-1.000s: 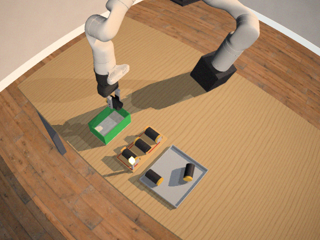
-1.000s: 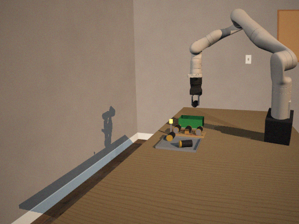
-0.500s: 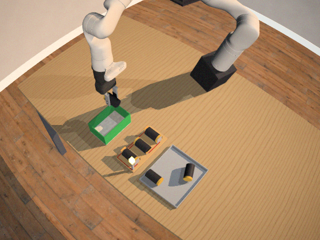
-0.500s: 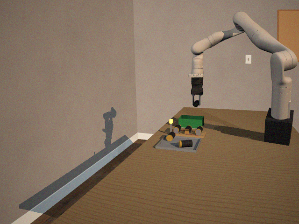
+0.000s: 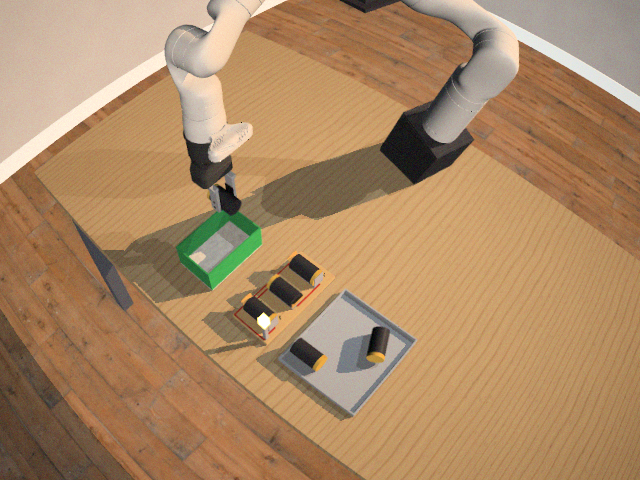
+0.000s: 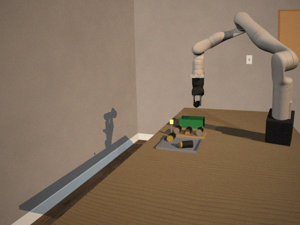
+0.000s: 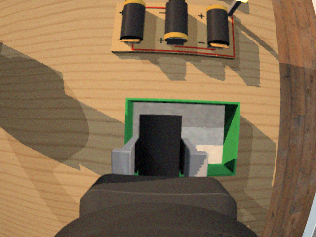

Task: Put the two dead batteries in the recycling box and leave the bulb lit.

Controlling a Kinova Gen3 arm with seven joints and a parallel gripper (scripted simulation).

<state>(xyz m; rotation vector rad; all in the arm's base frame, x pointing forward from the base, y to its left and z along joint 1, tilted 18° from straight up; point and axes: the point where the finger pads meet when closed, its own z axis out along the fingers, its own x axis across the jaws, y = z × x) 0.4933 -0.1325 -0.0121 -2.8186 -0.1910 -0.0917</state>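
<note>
The green recycling box lies 14 cm below my hand and 3 cm ahead of it. The rest, counted from my hand: grey tray 34 cm to the left, 15 cm below, 2 cm behind.
</note>
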